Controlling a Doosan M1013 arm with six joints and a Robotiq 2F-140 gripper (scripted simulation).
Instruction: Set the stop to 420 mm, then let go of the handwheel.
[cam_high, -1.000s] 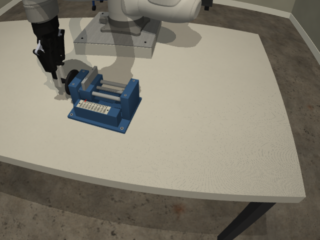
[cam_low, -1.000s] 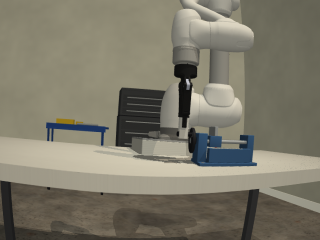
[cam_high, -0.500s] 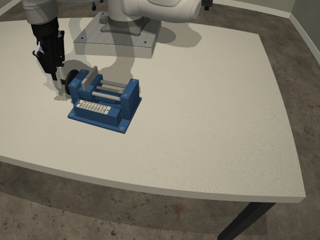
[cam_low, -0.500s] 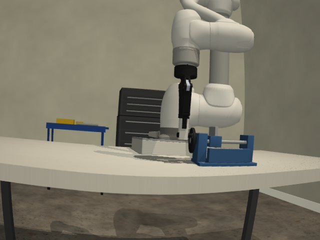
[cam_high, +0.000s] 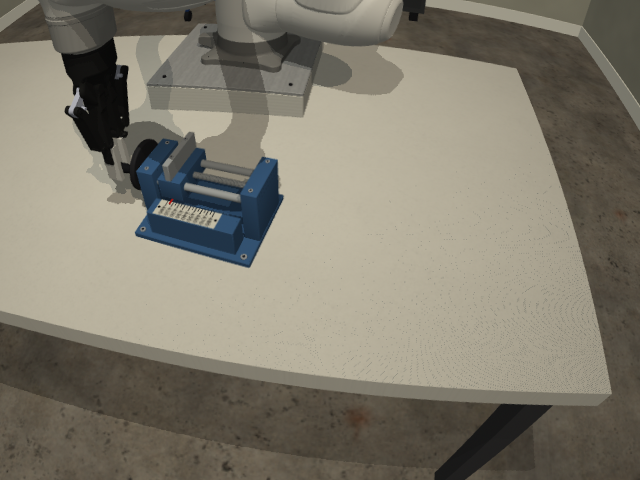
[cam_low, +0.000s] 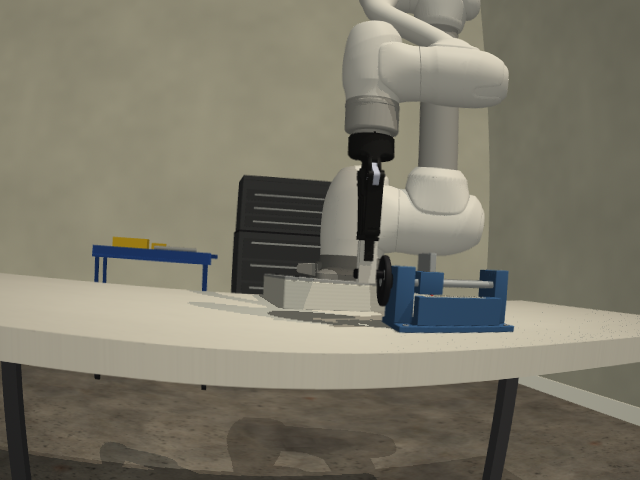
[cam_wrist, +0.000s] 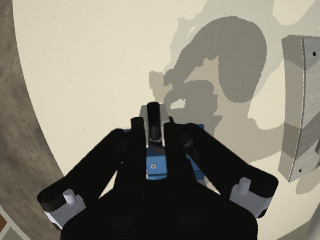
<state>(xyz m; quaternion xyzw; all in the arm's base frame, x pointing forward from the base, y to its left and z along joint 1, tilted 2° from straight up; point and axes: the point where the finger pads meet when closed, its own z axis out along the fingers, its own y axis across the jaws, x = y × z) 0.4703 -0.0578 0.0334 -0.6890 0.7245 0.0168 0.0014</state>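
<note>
Right now my hand is 10 mm past the stop block, 110 mm to the right of it and 10 mm above it. From my hand the other things lie so: black handwheel (10 mm behind, 20 mm to the left, 20 mm below).
</note>
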